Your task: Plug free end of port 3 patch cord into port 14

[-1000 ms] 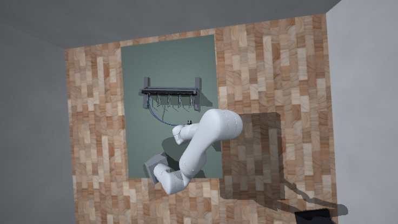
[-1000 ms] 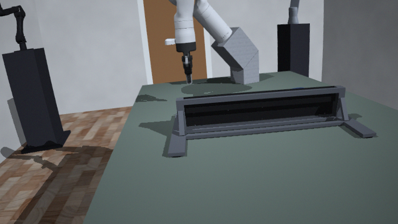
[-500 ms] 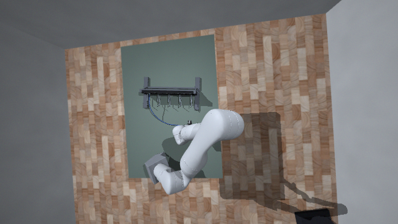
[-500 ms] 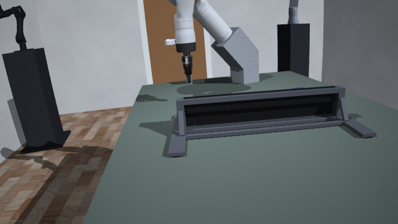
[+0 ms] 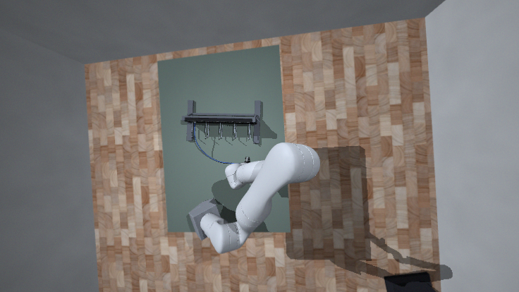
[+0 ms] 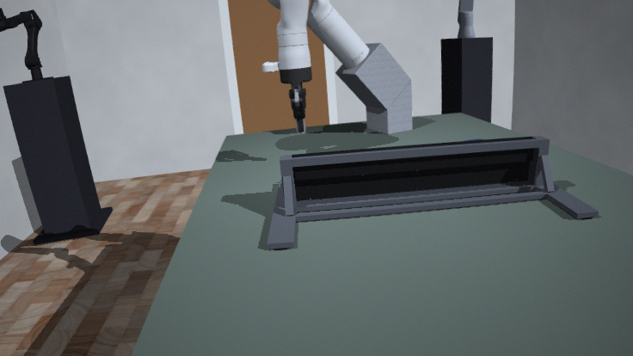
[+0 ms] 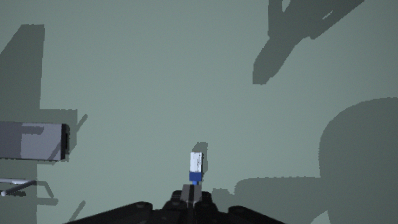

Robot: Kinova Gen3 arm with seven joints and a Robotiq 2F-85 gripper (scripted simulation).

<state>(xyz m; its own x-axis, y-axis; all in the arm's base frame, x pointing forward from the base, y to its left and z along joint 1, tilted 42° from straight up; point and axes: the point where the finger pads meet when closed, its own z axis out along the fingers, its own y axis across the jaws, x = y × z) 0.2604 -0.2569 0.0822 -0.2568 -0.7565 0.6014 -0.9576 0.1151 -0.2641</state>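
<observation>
Right now my hand is 10 mm past the plug, 10 mm to the left of it and 90 mm above it.
</observation>
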